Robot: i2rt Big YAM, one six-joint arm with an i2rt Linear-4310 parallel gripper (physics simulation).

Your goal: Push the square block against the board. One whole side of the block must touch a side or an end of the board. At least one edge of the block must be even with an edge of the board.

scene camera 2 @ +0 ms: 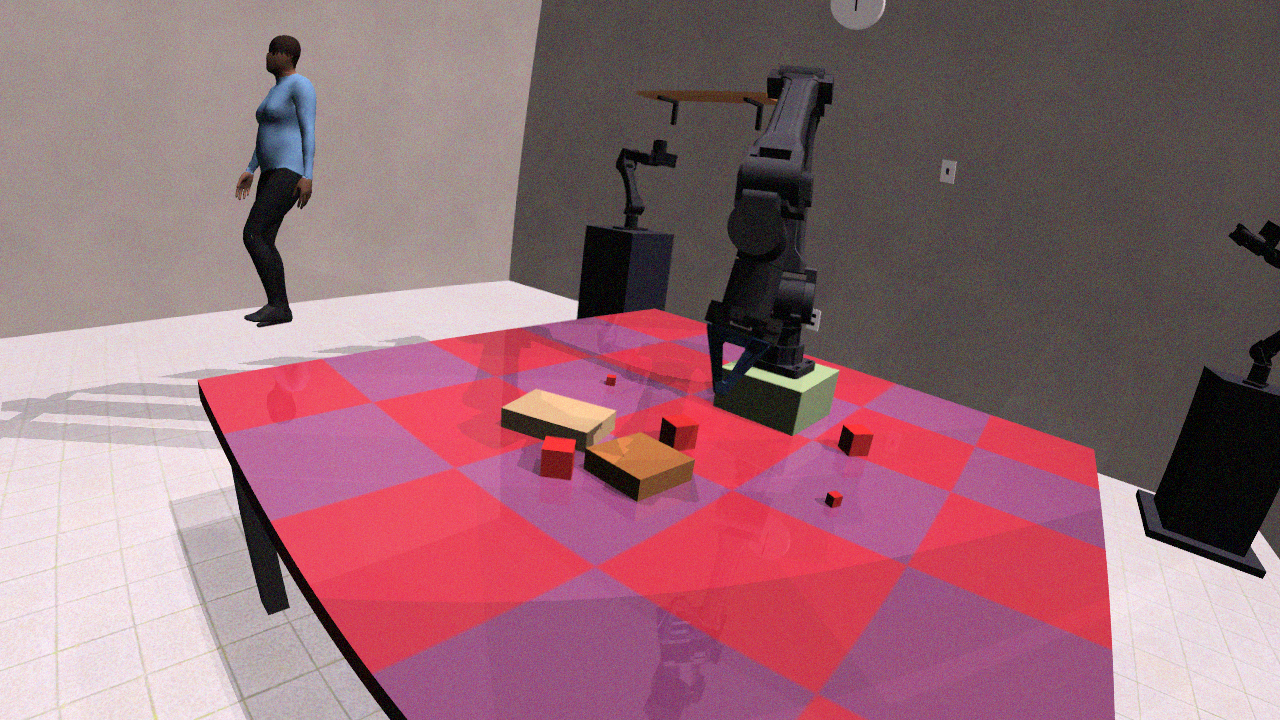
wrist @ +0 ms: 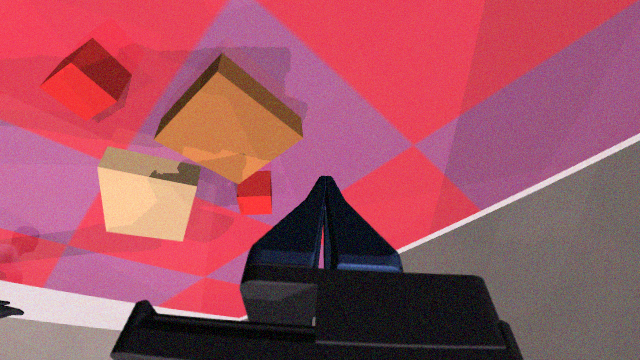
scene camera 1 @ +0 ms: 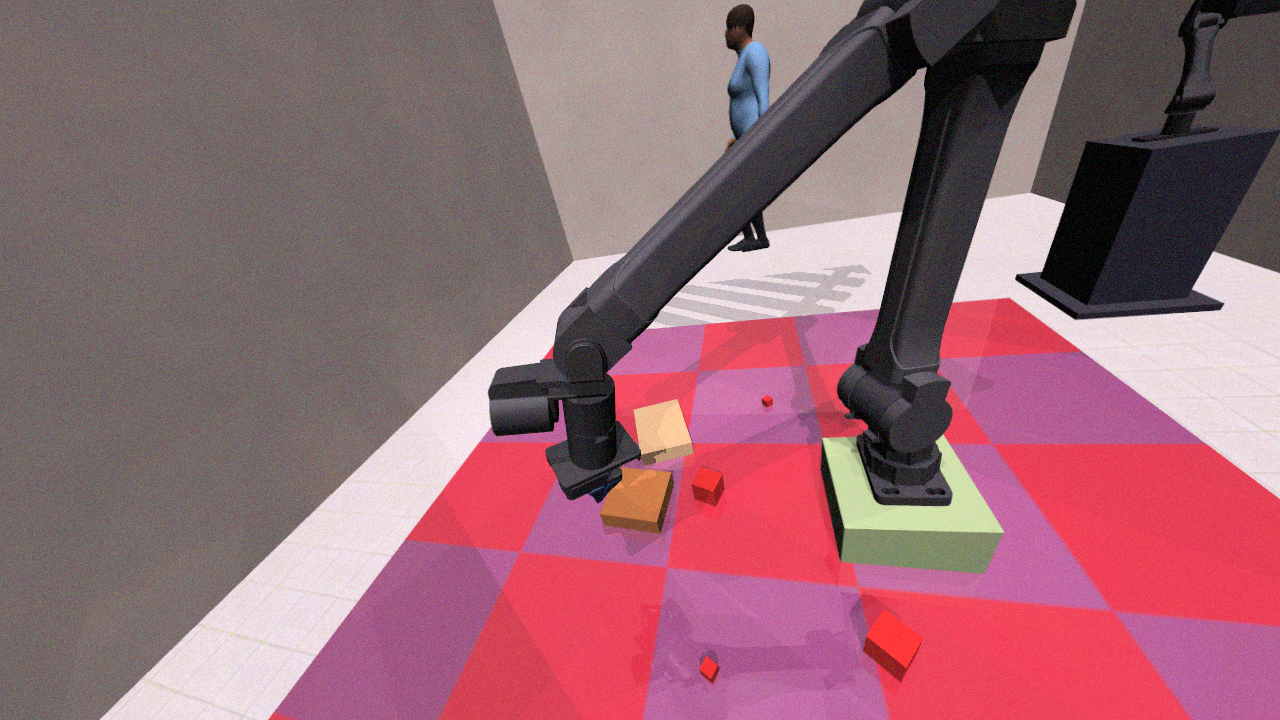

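Seen in the pictures: gripper, between the fingertips: (scene camera 2: 719, 394) (wrist: 325, 184) (scene camera 1: 597, 498); arm's base, origin of its link: (scene camera 2: 777, 366) (scene camera 1: 898, 470).
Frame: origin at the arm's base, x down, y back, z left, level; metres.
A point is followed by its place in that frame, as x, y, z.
The square block (scene camera 1: 637, 498) @(0.051, -0.394, 0.033) (scene camera 2: 639, 465) @(0.051, -0.425, 0.042) (wrist: 227, 125) @(0.051, -0.388, 0.034), orange-brown, lies flat on the table. The board (scene camera 1: 662, 429) @(0.051, -0.380, -0.137) (scene camera 2: 556, 417) @(0.051, -0.412, -0.130) (wrist: 147, 205) @(0.051, -0.383, -0.139), cream and longer, lies flat close to it. The block is turned at an angle to the board, and in the wrist view a narrow wedge of table shows between them, so no whole side touches. My gripper (scene camera 2: 719, 391) @(-0.069, -0.403, 0.126) (wrist: 325, 184) @(-0.069, -0.403, 0.126) is shut and empty. It is beside the block, apart from it in the wrist view, with its tips appearing raised in the scene camera 2 view. In the scene camera 1 view its fingertips are mostly hidden.
A red cube (scene camera 2: 557, 458) @(0.053, -0.496, -0.034) (wrist: 254, 194) @(0.045, -0.469, -0.032) sits near one corner of the block. Another red cube (scene camera 1: 708, 485) @(0.042, -0.273, 0.006) (scene camera 2: 679, 432) @(0.052, -0.297, 0.007) (wrist: 86, 82) @(0.043, -0.279, 0.008) stands on another side. Further red cubes (scene camera 1: 892, 643) @(0.043, -0.059, 0.206) (scene camera 1: 708, 668) @(0.067, -0.257, 0.251) (scene camera 1: 767, 401) @(0.068, -0.169, -0.241) are farther off. The green base (scene camera 1: 921, 549) @(0.038, 0.003, 0.095) (scene camera 2: 760, 402) @(0.045, -0.089, 0.023) carries the arm.
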